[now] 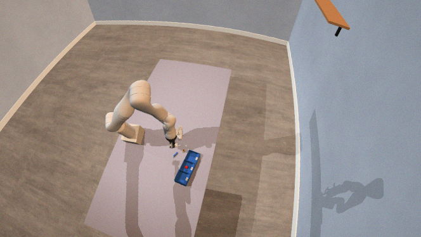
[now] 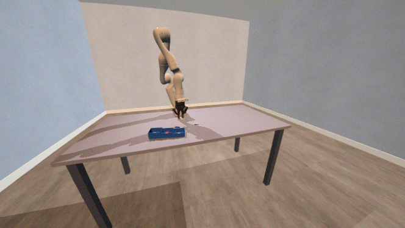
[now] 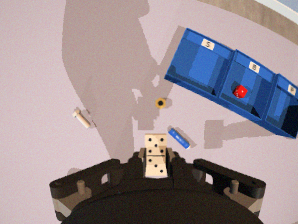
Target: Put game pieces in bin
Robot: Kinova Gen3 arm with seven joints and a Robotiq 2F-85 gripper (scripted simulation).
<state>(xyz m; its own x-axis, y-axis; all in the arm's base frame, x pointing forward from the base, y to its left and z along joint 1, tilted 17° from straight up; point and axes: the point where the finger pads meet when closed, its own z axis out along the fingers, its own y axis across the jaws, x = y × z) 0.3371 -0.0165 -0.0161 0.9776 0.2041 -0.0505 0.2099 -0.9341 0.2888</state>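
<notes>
Now: hand 120 mm short of the blue bin, 120 mm to the left of it and 70 mm above it. From my hand the other things lie so: blue stick (10 mm ahead, 40 mm to the right, 80 mm below); then brass ring (60 mm ahead, 80 mm below); then white domino (20 mm below).
</notes>
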